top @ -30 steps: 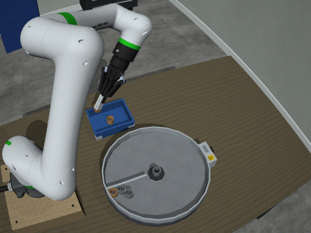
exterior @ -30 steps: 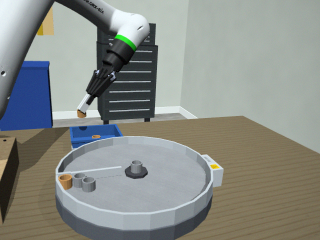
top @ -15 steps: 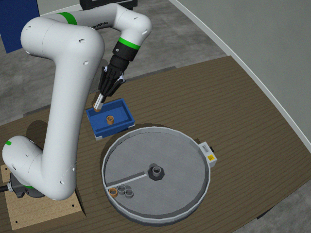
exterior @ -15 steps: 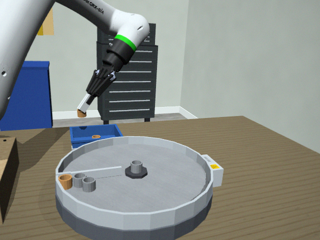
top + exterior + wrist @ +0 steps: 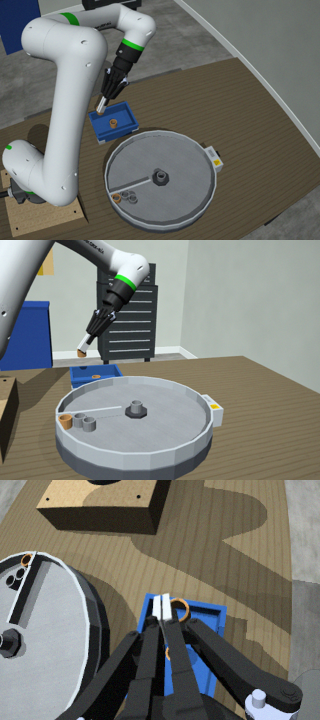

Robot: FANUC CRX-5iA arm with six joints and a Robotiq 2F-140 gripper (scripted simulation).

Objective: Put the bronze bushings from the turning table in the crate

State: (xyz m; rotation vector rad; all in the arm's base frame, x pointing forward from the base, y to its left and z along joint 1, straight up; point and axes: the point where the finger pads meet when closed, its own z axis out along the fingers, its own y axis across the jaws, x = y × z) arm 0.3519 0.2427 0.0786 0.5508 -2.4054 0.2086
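The crate lies 30 mm ahead of my hand, 10 mm to the left of it and 140 mm below it. Also, from my hand: grey turning table: 120 mm ahead, 330 mm to the right, 120 mm below.
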